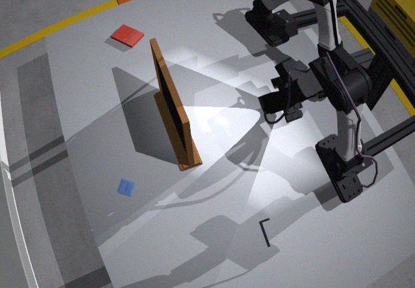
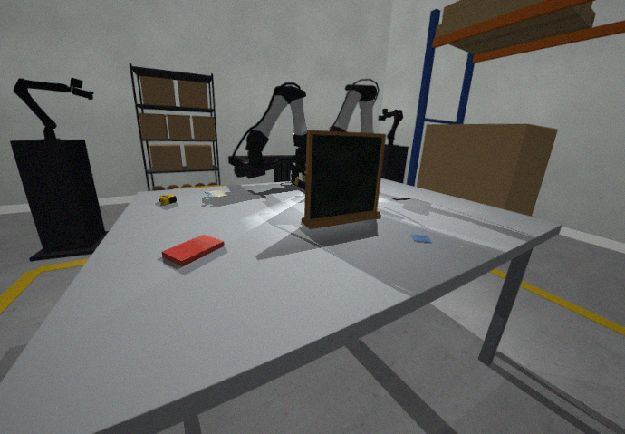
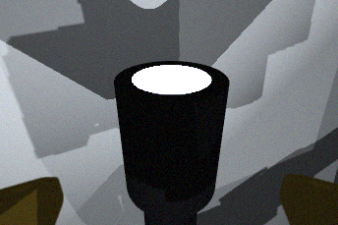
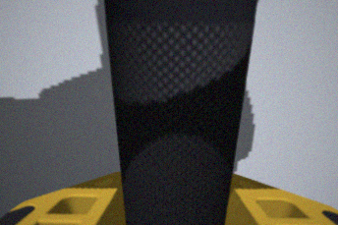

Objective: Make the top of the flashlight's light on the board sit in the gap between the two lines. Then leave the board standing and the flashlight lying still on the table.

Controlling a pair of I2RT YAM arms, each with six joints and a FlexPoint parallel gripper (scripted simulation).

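Note:
Now: left hand 90 mm past the black flashlight, 50 mm above it and 20 mm to the left of it. Also, from my left hand: black hex key (370 mm to the left, 190 mm ahead, 70 mm below); then board (350 mm ahead, 80 mm above, 50 mm to the right); then yellow tape measure (680 mm to the right, 60 mm below, 30 mm behind).
Now: right hand 80 mm short of the black flashlight. From my right hand the other things lie so: black hex key: 390 mm to the left, 360 mm ahead, 20 mm below; board: 520 mm ahead, 130 mm above, 20 mm to the right; yellow tape measure: 650 mm to the right, 130 mm ahead, 10 mm below.

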